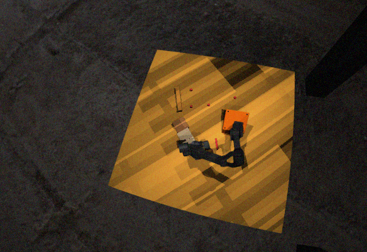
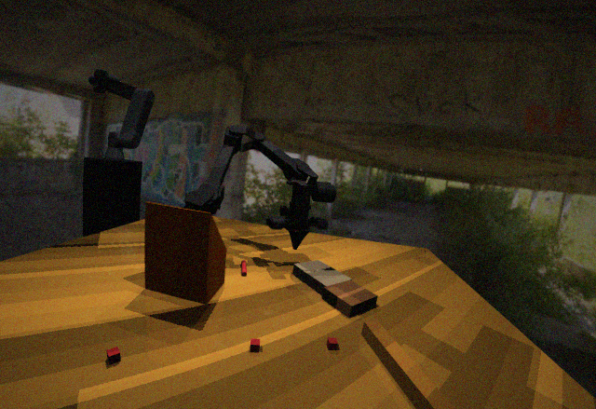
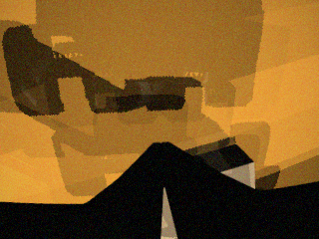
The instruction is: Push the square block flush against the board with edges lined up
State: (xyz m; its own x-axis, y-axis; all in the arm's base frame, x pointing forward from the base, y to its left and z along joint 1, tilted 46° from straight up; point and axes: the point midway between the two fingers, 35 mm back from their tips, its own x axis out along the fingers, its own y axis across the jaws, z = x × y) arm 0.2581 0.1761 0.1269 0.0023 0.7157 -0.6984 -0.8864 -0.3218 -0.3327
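Right now my gripper tip is 180 mm to the left of the flat brown square block, 160 mm short of it and 40 mm above it. Also, from my gripper tip: red peg 130 mm behind, 90 mm to the right, 50 mm below.
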